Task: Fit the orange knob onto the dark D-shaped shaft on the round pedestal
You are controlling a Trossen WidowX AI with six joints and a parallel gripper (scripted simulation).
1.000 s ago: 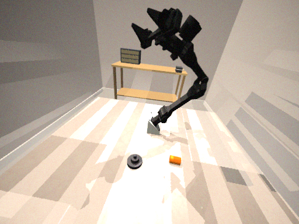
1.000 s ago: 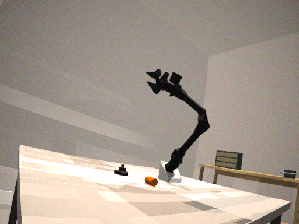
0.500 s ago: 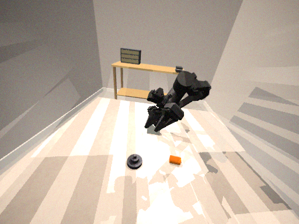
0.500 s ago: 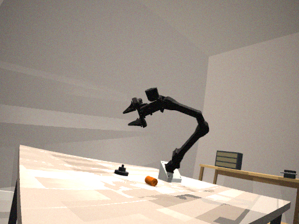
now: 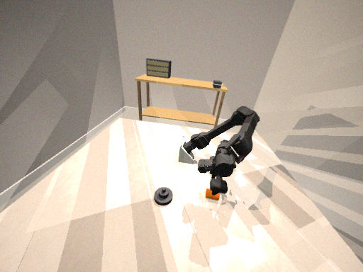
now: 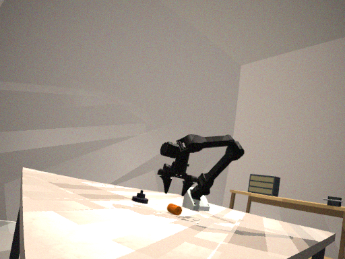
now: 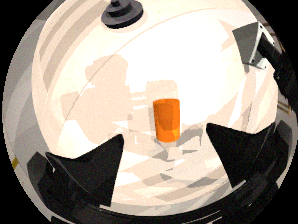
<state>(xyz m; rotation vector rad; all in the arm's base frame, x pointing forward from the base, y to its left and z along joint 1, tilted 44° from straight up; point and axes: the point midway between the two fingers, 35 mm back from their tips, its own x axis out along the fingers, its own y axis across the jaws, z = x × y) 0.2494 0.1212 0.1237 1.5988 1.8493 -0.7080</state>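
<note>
Now: the orange knob 6 cm below my gripper tip, 1 cm to the left of it and 1 cm behind it. From my gripper tip the other things lie so: pedestal 20 cm to the right, 7 cm ahead, 5 cm below.
</note>
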